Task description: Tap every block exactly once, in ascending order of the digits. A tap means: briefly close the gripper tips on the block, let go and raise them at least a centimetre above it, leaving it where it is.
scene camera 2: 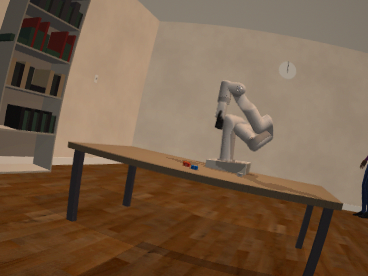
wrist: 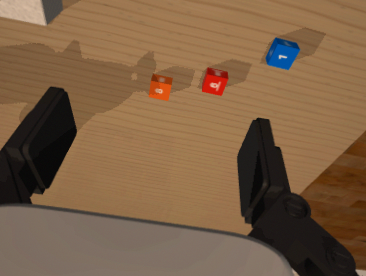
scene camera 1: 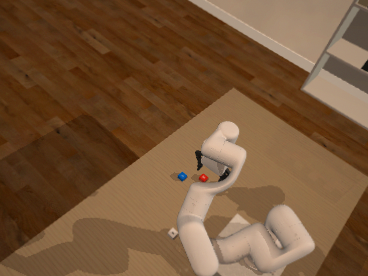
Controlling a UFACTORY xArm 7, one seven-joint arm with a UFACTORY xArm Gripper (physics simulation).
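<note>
My gripper (scene camera 1: 210, 173) (scene camera 2: 219, 121) (wrist: 159, 123) is open and empty, high above the table. In the wrist view the blocks lie beyond its fingertips. A blue block (scene camera 1: 182, 176) (scene camera 2: 194, 167) (wrist: 283, 54) shows a digit like 1 or 7, lying sideways. A red block (scene camera 1: 203, 177) (wrist: 215, 81) shows what looks like 6 or 9. An orange block (wrist: 160, 87) shows what looks like 8; the arm hides it in scene camera 1. Red and orange run together in scene camera 2. A white block (scene camera 1: 173, 233) (scene camera 2: 241, 174) stands apart, its digit unreadable.
The arm's pale base (scene camera 1: 239, 221) (scene camera 2: 227, 164) (wrist: 25, 11) stands on the wooden table (scene camera 1: 125, 200) (scene camera 2: 115, 152) (wrist: 125, 165). The arm's shadow falls across the tabletop near the orange block. A bookshelf (scene camera 1: 320, 73) (scene camera 2: 64, 82) stands beyond the table.
</note>
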